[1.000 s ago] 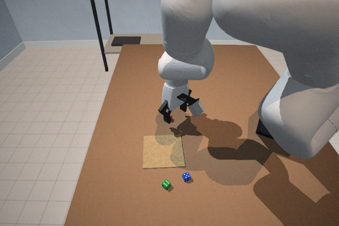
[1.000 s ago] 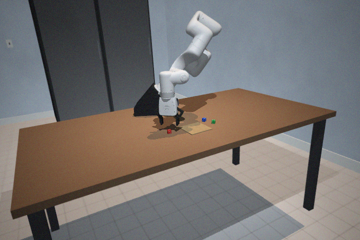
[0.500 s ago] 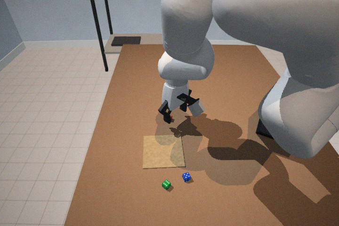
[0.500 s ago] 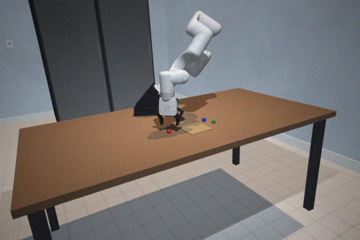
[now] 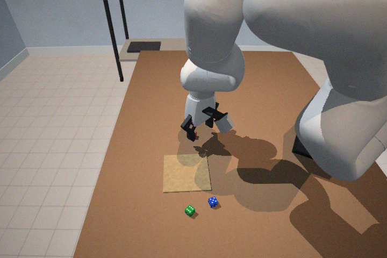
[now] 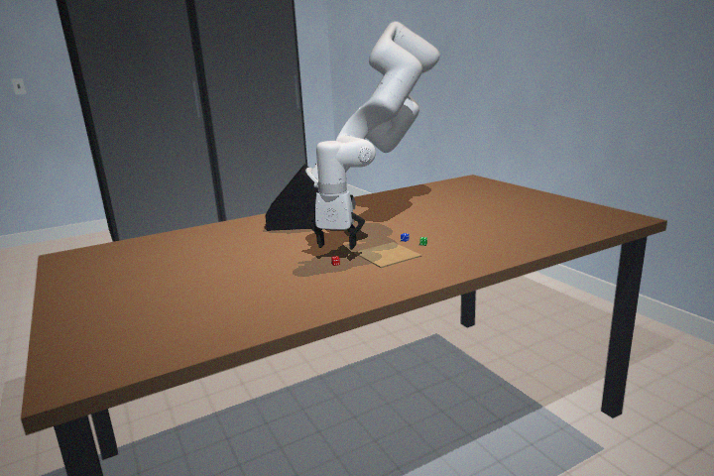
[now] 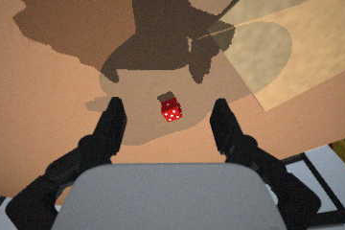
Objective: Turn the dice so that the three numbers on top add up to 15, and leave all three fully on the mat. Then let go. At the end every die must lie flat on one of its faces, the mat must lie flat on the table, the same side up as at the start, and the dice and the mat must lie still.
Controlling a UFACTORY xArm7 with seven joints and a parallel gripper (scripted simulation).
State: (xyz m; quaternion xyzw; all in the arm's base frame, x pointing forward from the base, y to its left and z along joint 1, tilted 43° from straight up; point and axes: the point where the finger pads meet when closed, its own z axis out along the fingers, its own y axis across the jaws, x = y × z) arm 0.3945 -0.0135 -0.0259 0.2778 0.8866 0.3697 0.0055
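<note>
Right now the red die is 4 cm below my hand, 3 cm ahead of it and 1 cm to the right of it. From my hand the other things lie so: blue die 23 cm to the left, 9 cm behind, 4 cm below; tan mat 14 cm to the left, 5 cm below, 1 cm ahead; green die 27 cm to the left, 4 cm below, 3 cm behind.
</note>
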